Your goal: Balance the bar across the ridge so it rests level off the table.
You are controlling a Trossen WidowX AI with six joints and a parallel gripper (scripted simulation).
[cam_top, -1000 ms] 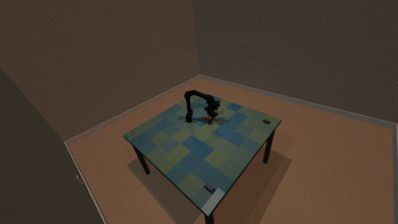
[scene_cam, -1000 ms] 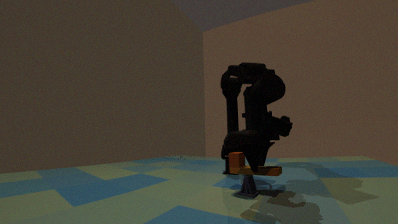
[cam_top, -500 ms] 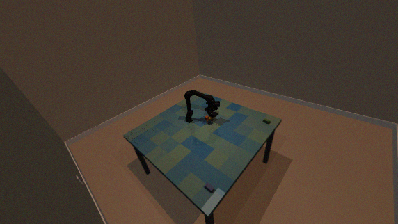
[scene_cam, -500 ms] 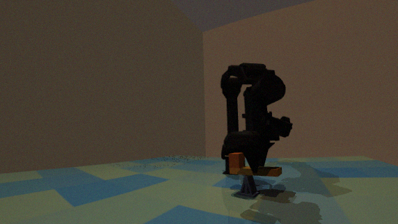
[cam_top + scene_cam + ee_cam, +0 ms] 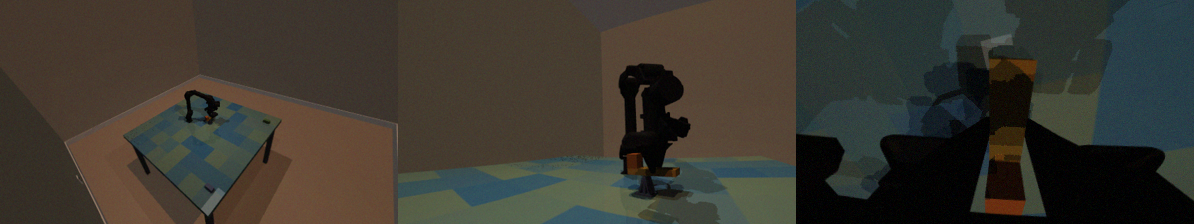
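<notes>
The orange bar is 30 mm to the right of my gripper tip, 10 mm behind it and 10 mm above it. Also, from my gripper tip: small green block: 510 mm ahead, 350 mm to the left, 40 mm below; then small purple block: 650 mm to the right, 510 mm ahead, 40 mm below.
</notes>
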